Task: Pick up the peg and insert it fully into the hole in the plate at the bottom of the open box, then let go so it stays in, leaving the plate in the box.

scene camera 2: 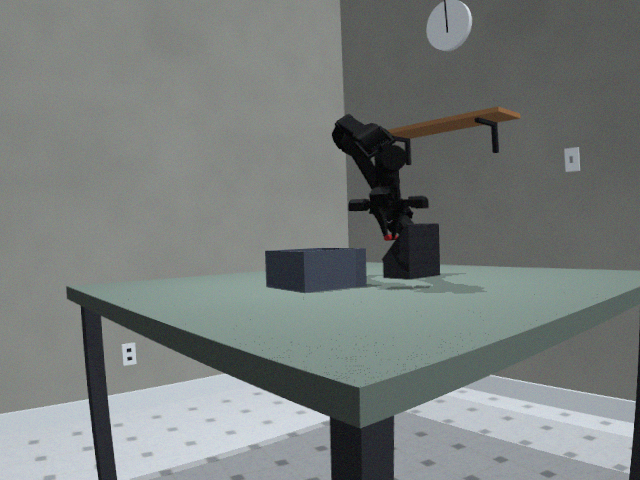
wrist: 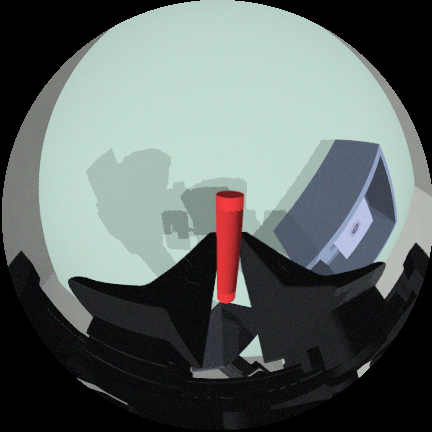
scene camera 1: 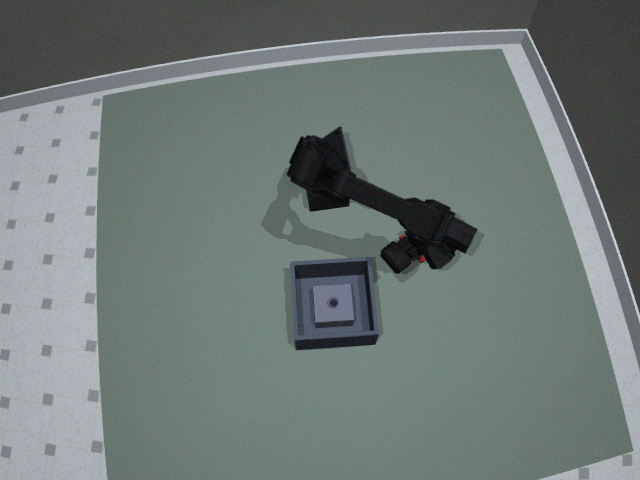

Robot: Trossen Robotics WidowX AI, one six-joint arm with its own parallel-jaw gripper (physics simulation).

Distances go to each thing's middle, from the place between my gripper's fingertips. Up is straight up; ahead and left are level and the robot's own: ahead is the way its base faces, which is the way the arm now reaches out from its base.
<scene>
The red peg [wrist: 229, 204] is 10 mm behind my hand and 10 mm above it. Also, from my hand: blue-grey box [scene camera 1: 357, 271]: 40 mm ahead, 210 mm to the right, 70 mm below; pale square plate [scene camera 1: 340, 296]: 40 mm ahead, 210 mm to the right, 80 mm below.
</scene>
